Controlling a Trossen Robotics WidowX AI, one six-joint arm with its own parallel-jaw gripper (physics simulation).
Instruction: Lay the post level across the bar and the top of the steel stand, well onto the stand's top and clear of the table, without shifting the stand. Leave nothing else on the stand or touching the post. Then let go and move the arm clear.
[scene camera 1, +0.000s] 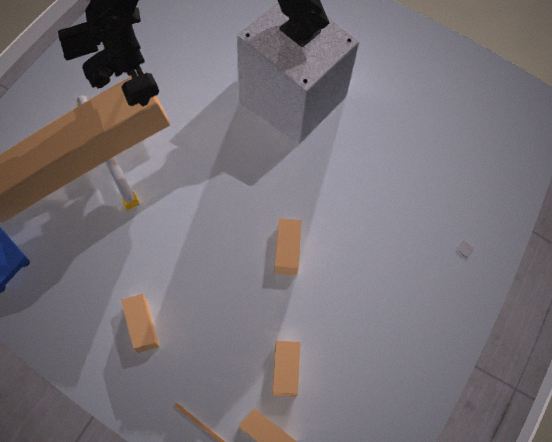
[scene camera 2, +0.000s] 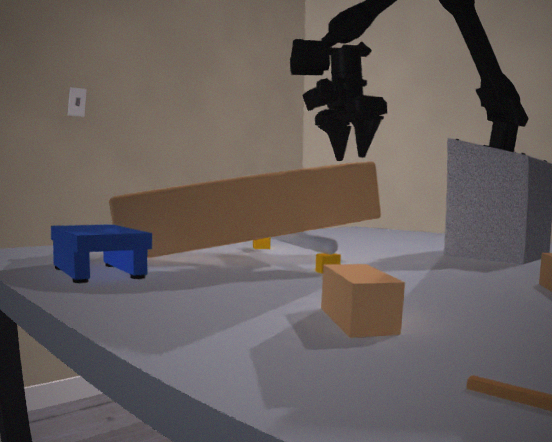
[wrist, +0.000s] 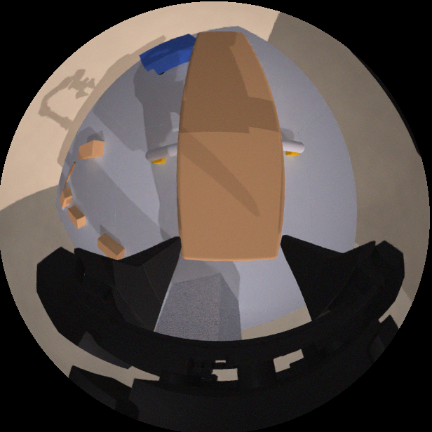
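The post (scene camera 1: 75, 145) (scene camera 2: 245, 207) (wrist: 230, 175), a thick wooden beam, lies tilted across the grey bar (scene camera 1: 119, 177) (scene camera 2: 325, 243) (wrist: 162, 152), which has yellow feet. The post's end nearer the arm's base is raised; its far end is low, its bottom corner partly hidden in scene camera 2. The blue steel stand (scene camera 1: 10, 257) (scene camera 2: 110, 242) (wrist: 170, 54) is upright beside the post's far end, and the post is not on its top. Nothing shows on the stand. My gripper (scene camera 1: 141, 92) (scene camera 2: 351, 158) (wrist: 233, 241) is open and empty, just above the post's raised end.
The arm's base stands on a speckled grey block (scene camera 1: 272, 80) (scene camera 2: 485, 200) (wrist: 195, 305). Small wooden blocks (scene camera 1: 288, 245) (scene camera 1: 140, 322) (scene camera 1: 286, 367) and a thin wooden strip (scene camera 1: 199, 422) (scene camera 2: 510, 392) lie on the table. A small pale square (scene camera 1: 465, 248) lies near its edge.
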